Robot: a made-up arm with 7 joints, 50 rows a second.
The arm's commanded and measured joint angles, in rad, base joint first. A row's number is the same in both.
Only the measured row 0 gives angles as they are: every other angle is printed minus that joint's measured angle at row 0.
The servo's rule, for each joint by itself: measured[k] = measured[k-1] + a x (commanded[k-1-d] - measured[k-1]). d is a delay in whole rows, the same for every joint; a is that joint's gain. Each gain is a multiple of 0.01, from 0.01 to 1. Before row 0 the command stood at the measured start. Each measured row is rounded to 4 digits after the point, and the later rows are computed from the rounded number. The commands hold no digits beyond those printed.
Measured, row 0:
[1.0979, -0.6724, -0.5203, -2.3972, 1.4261, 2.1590, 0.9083]
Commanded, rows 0 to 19:
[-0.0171, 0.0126, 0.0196, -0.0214, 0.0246, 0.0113, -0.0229]
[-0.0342, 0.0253, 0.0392, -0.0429, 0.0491, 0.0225, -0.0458]
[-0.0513, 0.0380, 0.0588, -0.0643, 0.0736, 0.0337, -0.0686]
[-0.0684, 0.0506, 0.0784, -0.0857, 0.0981, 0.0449, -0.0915]
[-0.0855, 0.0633, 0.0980, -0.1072, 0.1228, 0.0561, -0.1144]
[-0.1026, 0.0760, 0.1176, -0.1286, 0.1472, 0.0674, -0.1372]
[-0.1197, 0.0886, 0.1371, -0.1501, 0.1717, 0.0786, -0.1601]
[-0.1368, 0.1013, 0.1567, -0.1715, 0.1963, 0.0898, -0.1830]
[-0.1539, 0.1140, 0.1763, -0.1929, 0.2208, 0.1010, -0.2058]
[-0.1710, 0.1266, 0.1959, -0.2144, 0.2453, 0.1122, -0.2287]
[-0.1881, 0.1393, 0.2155, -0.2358, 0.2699, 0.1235, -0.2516]
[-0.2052, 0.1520, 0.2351, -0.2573, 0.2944, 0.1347, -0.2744]
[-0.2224, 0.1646, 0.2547, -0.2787, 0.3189, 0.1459, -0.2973]
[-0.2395, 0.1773, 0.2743, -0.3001, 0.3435, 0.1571, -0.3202]
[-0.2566, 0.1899, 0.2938, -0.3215, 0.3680, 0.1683, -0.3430]
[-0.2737, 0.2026, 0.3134, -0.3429, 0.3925, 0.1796, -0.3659]
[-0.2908, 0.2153, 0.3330, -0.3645, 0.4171, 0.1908, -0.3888]
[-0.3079, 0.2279, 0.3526, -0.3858, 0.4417, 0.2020, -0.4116]
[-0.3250, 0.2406, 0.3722, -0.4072, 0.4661, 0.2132, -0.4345]
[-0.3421, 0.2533, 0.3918, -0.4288, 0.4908, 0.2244, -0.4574]
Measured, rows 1 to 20:
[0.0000, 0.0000, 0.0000, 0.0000, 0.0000, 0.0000, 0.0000]
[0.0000, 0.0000, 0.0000, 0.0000, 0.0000, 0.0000, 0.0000]
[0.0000, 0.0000, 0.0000, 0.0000, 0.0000, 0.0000, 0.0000]
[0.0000, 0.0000, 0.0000, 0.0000, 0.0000, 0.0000, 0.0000]
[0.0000, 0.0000, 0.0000, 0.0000, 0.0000, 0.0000, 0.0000]
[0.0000, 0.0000, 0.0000, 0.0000, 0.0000, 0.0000, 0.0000]
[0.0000, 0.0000, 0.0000, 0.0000, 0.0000, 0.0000, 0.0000]
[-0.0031, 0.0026, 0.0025, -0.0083, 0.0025, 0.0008, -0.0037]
[-0.0087, 0.0074, 0.0073, -0.0218, 0.0072, 0.0023, -0.0104]
[-0.0164, 0.0138, 0.0140, -0.0384, 0.0138, 0.0045, -0.0197]
[-0.0258, 0.0215, 0.0224, -0.0568, 0.0222, 0.0073, -0.0312]
[-0.0365, 0.0303, 0.0322, -0.0765, 0.0323, 0.0107, -0.0445]
[-0.0484, 0.0399, 0.0433, -0.0968, 0.0438, 0.0147, -0.0593]
[-0.0612, 0.0501, 0.0555, -0.1176, 0.0566, 0.0192, -0.0754]
[-0.0748, 0.0609, 0.0687, -0.1386, 0.0706, 0.0241, -0.0926]
[-0.0890, 0.0721, 0.0827, -0.1598, 0.0856, 0.0295, -0.1107]
[-0.1038, 0.0835, 0.0974, -0.1811, 0.1016, 0.0353, -0.1296]
[-0.1190, 0.0952, 0.1128, -0.2024, 0.1184, 0.0415, -0.1491]
[-0.1345, 0.1071, 0.1287, -0.2238, 0.1360, 0.0480, -0.1691]
[-0.1503, 0.1192, 0.1451, -0.2452, 0.1543, 0.0549, -0.1896]
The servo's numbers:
d 7
a 0.18 0.21 0.13 0.39 0.10 0.07 0.16

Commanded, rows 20 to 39:
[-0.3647, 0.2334, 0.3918, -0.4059, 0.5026, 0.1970, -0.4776]
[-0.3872, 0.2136, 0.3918, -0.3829, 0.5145, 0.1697, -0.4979]
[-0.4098, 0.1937, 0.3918, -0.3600, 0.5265, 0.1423, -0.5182]
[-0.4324, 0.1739, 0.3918, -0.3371, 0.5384, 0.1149, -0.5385]
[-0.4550, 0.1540, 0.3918, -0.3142, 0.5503, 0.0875, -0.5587]
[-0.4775, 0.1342, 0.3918, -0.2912, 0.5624, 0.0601, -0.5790]
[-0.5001, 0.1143, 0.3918, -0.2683, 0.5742, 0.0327, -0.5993]
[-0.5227, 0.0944, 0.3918, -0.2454, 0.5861, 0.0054, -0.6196]
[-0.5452, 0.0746, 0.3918, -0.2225, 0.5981, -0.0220, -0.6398]
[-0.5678, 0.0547, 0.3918, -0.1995, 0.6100, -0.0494, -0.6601]
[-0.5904, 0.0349, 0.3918, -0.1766, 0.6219, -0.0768, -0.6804]
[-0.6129, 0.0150, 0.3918, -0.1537, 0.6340, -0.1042, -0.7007]
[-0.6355, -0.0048, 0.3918, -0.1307, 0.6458, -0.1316, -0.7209]
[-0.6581, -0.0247, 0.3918, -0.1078, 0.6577, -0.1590, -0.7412]
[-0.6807, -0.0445, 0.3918, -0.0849, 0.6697, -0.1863, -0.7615]
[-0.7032, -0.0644, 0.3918, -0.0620, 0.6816, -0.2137, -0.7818]
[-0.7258, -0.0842, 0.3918, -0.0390, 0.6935, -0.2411, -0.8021]
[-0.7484, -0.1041, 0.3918, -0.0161, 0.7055, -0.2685, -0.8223]
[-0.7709, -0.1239, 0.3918, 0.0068, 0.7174, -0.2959, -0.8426]
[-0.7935, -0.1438, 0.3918, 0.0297, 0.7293, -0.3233, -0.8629]
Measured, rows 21 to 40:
[-0.1664, 0.1314, 0.1619, -0.2666, 0.1732, 0.0621, -0.2105]
[-0.1826, 0.1437, 0.1790, -0.2880, 0.1927, 0.0695, -0.2317]
[-0.1990, 0.1561, 0.1965, -0.3094, 0.2127, 0.0772, -0.2532]
[-0.2155, 0.1685, 0.2142, -0.3309, 0.2331, 0.0852, -0.2749]
[-0.2321, 0.1810, 0.2322, -0.3523, 0.2540, 0.0934, -0.2968]
[-0.2488, 0.1935, 0.2504, -0.3737, 0.2752, 0.1018, -0.3188]
[-0.2656, 0.2061, 0.2688, -0.3952, 0.2968, 0.1104, -0.3410]
[-0.2834, 0.2118, 0.2848, -0.3994, 0.3174, 0.1165, -0.3629]
[-0.3021, 0.2122, 0.2987, -0.3930, 0.3371, 0.1202, -0.3845]
[-0.3215, 0.2083, 0.3108, -0.3801, 0.3560, 0.1217, -0.4059]
[-0.3415, 0.2011, 0.3213, -0.3633, 0.3742, 0.1212, -0.4271]
[-0.3619, 0.1912, 0.3305, -0.3442, 0.3918, 0.1188, -0.4482]
[-0.3827, 0.1792, 0.3385, -0.3235, 0.4089, 0.1147, -0.4691]
[-0.4038, 0.1656, 0.3454, -0.3020, 0.4254, 0.1090, -0.4899]
[-0.4252, 0.1506, 0.3514, -0.2799, 0.4415, 0.1017, -0.5107]
[-0.4468, 0.1346, 0.3567, -0.2575, 0.4572, 0.0930, -0.5314]
[-0.4686, 0.1178, 0.3613, -0.2349, 0.4725, 0.0830, -0.5520]
[-0.4905, 0.1004, 0.3653, -0.2122, 0.4874, 0.0718, -0.5725]
[-0.5125, 0.0825, 0.3687, -0.1894, 0.5021, 0.0595, -0.5930]
[-0.5346, 0.0642, 0.3717, -0.1665, 0.5165, 0.0461, -0.6135]

